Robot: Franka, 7 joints.
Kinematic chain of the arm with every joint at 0, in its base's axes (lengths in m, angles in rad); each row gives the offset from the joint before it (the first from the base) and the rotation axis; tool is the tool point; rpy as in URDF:
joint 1: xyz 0 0 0.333 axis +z
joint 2: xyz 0 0 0 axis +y
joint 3: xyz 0 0 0.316 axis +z
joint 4: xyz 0.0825 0 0 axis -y
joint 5: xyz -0.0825 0 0.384 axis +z
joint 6: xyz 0 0 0 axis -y
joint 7: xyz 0.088 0 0 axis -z
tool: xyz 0 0 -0.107 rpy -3.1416 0 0
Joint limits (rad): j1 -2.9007..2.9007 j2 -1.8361..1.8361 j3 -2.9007..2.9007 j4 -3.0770..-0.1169 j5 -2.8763..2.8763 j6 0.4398..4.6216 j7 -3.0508..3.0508
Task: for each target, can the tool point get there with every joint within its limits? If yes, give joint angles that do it. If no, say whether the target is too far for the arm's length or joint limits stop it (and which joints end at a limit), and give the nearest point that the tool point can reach.
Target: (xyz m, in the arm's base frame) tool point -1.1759 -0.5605 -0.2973
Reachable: no: too far | nearest point -0.6971 -0.3323 -0.0407 | short by 0.589 m
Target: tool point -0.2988 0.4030 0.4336
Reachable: yes | joints 0.1921 -0.2557 1.8154 -2.4455 -0.5196 4.0307 0.4581
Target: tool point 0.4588 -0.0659 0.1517
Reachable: yes | joints -1.2715 0.8249 0.8334 -2.4405 2.0149 1.7222 -0.3071
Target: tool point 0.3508 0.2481 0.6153
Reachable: yes | joints 0.8444 -0.2925 -0.3620 -2.4281 -0.6127 3.9845 -1.9391
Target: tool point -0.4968 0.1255 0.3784
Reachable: yes | joints 1.2932 0.1365 1.6794 -2.1969 -0.5770 1.9847 -1.5449
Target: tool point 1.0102 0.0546 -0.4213
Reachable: no: too far | nearest point 0.6946 0.0375 -0.1645 | short by 0.407 m
